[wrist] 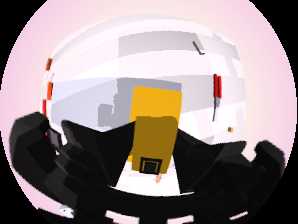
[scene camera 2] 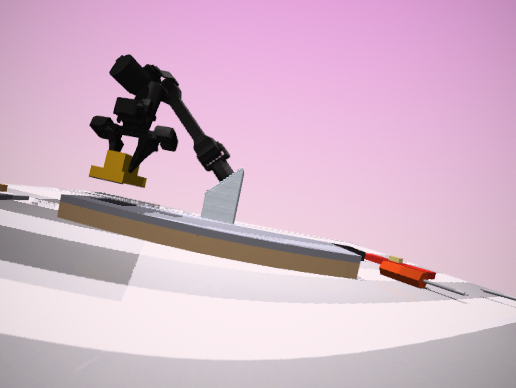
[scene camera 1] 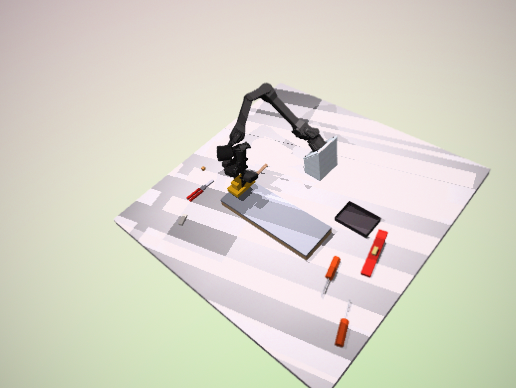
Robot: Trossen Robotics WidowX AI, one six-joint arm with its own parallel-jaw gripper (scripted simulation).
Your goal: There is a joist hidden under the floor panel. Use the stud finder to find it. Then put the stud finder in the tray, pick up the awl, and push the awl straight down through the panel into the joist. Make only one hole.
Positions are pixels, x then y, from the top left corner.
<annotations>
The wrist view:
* my gripper: 154, 125
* stud finder: 157, 111
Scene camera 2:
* my gripper: 119, 170
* stud finder: 116, 166
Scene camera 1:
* dark tray: 356, 218
</annotations>
